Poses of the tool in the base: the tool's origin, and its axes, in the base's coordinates. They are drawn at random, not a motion.
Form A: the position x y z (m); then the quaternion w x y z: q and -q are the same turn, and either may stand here.
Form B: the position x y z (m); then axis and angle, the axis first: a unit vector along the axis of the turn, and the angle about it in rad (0 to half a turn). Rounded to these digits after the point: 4 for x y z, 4 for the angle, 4 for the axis.
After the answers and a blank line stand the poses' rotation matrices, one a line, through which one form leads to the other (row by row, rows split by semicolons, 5 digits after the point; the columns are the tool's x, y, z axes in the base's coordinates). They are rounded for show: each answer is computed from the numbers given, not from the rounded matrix.
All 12 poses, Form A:
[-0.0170 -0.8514 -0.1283 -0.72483 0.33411 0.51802 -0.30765]
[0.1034 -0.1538 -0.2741 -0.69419 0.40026 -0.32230 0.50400]
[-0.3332 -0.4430 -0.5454 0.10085 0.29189 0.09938 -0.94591]
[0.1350 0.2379 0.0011 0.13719 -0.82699 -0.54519 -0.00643]
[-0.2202 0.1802 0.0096 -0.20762 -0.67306 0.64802 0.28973]
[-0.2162 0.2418 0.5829 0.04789 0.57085 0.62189 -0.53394]
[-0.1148 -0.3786 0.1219 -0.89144 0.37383 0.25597 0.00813]
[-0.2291 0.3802 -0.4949 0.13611 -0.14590 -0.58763 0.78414]
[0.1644 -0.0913 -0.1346 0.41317 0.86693 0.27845 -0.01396]
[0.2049 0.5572 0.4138 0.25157 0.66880 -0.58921 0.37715]
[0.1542 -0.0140 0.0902 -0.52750 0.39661 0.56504 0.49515]
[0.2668 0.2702 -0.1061 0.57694 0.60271 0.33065 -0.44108]
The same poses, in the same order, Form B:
[-0.0170 -0.8514 -0.1283 -0.4850 -0.7519 0.4466 1.5200]
[0.1034 -0.1538 -0.2741 -0.5561 0.4478 -0.7002 1.6070]
[-0.3332 -0.4430 -0.5454 0.2934 0.0999 -0.9508 2.9395]
[0.1350 0.2379 0.0011 -0.8349 -0.5504 -0.0065 2.8663]
[-0.2202 0.1802 0.0096 0.6881 -0.6625 -0.2962 2.7233]
[-0.2162 0.2418 0.5829 0.5715 0.6226 -0.5346 3.0458]
[-0.1148 -0.3786 0.1219 -0.8250 -0.5649 -0.0179 0.9406]
[-0.2291 0.3802 -0.4949 -0.1473 -0.5932 0.7915 2.8685]
[0.1644 -0.0913 -0.1346 0.9520 0.3058 -0.0153 2.2897]
[0.2049 0.5572 0.4138 0.6910 -0.6088 0.3897 2.6330]
[0.1542 -0.0140 0.0902 -0.4668 -0.6651 -0.5828 2.0303]
[0.2668 0.2702 -0.1061 0.7379 0.4048 -0.5400 1.9116]

0.27401 -0.09984 -0.95653; 0.79214 0.58744 0.16561; 0.54537 -0.80308 0.24005
0.28421 0.44174 0.85094; -0.95775 0.17155 0.23083; -0.04401 -0.88059 0.47183
-0.80926 0.24881 -0.53216; -0.13277 -0.95991 -0.24689; -0.57225 -0.12914 0.80985
0.40546 0.90349 -0.13895; 0.89996 -0.36790 0.23392; 0.16022 -0.21990 -0.96228
-0.00776 -0.75201 -0.65910; -0.99263 -0.07392 0.09602; -0.12093 0.65499 -0.74590
-0.34368 0.76115 -0.55003; 0.65887 -0.22192 -0.71878; -0.66916 -0.60943 -0.42523
0.86883 0.20587 -0.45028; 0.17688 0.72037 0.67066; 0.46244 -0.66233 0.58946
-0.92037 -0.04199 -0.38878; 0.38493 -0.27233 -0.88185; -0.06885 -0.96129 0.26681
0.84454 0.49433 0.20589; 0.47125 -0.50352 -0.72415; -0.25430 0.70860 -0.65819
0.02117 -0.97789 0.20802; -0.59837 -0.17908 -0.78095; 0.80094 -0.10794 -0.58894
-0.12889 0.97058 -0.20335; -0.07418 0.19505 0.97798; 0.98888 0.14114 0.04686
0.39224 0.90753 -0.15016; -0.11038 -0.11562 -0.98714; -0.91322 0.40377 0.05482

